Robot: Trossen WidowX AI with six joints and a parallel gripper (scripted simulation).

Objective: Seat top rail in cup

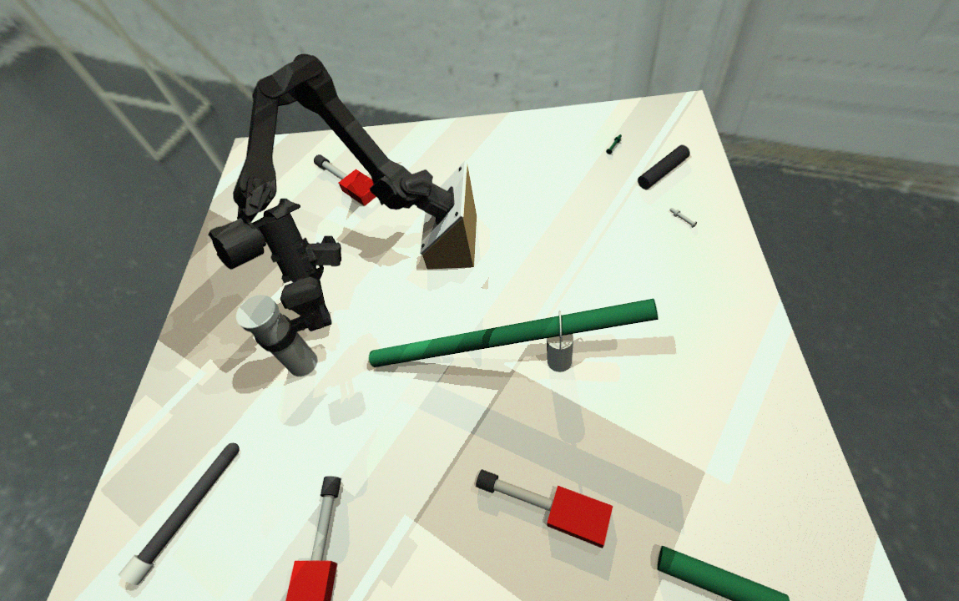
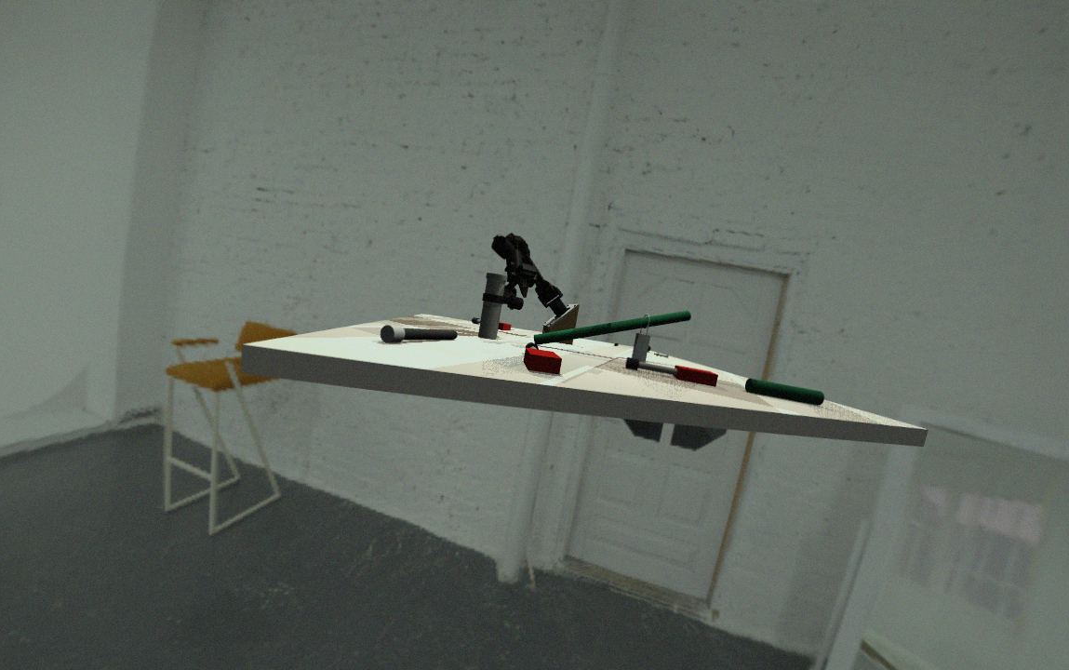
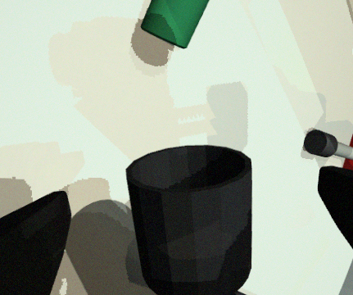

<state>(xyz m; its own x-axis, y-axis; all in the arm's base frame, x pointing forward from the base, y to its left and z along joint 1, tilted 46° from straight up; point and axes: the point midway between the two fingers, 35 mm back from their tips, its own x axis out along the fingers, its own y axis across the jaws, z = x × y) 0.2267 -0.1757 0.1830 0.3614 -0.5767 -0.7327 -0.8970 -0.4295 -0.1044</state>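
The dark rail-end cup is 20 mm to the right of my gripper tip. The rest, counted from my gripper tip: black cylinder: 760 mm to the left, 360 mm behind, 110 mm below; then short grey post: 430 mm to the left, 100 mm ahead, 20 mm below; then green tube: 590 mm to the left, 490 mm ahead, 110 mm below.
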